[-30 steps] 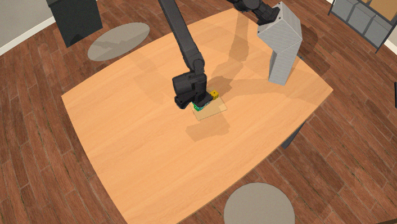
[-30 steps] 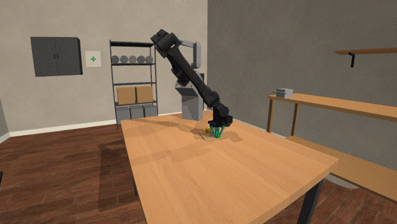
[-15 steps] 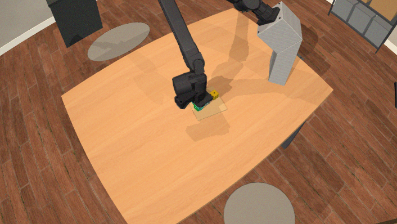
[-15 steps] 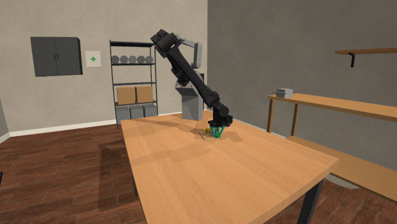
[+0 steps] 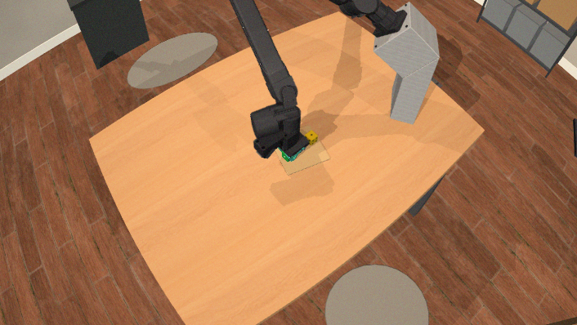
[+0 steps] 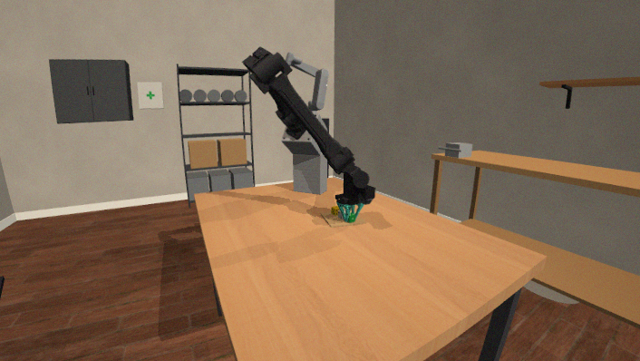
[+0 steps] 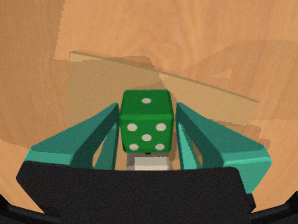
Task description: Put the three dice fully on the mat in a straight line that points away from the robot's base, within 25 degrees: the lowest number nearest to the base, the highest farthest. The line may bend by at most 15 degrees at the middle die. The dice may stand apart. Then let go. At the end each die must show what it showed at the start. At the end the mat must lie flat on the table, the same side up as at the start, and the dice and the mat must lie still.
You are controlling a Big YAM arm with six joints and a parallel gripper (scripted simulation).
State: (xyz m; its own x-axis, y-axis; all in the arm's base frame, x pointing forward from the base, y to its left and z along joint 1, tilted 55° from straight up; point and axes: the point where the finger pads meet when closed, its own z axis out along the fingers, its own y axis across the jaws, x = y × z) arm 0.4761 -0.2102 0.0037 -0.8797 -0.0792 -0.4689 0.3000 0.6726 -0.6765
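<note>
My hand is right at the green die. The rest, counted from my hand: yellow die (90 mm behind, 30 mm to the left); then tan mat (40 mm behind, 10 mm to the left, 10 mm below); then white die (40 mm behind, 10 mm to the left).
</note>
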